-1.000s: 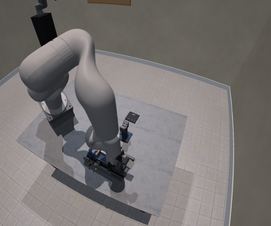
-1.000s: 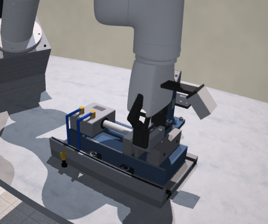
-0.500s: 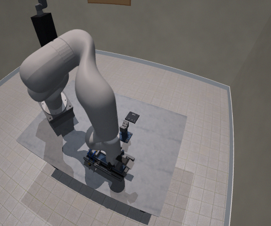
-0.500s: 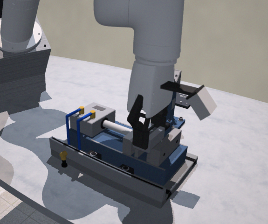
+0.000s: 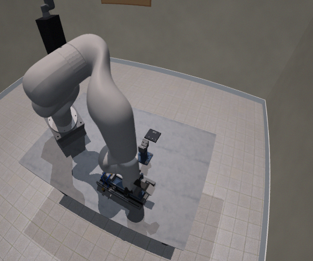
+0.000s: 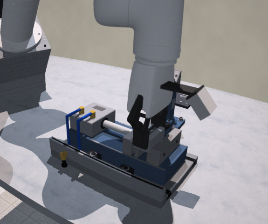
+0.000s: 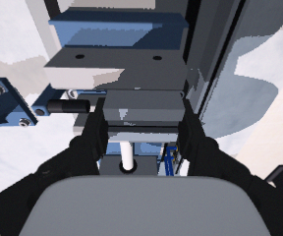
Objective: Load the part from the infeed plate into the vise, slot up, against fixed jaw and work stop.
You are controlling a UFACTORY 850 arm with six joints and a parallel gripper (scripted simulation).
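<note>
My gripper is now 10 mm above the part. From my hand the other things lie so: black work stop (70 mm to the left, 20 mm below, 10 mm ahead); fixed jaw (30 mm below, 30 mm ahead, 20 mm to the left); moving jaw (30 mm below, 30 mm behind, 20 mm to the left).
</note>
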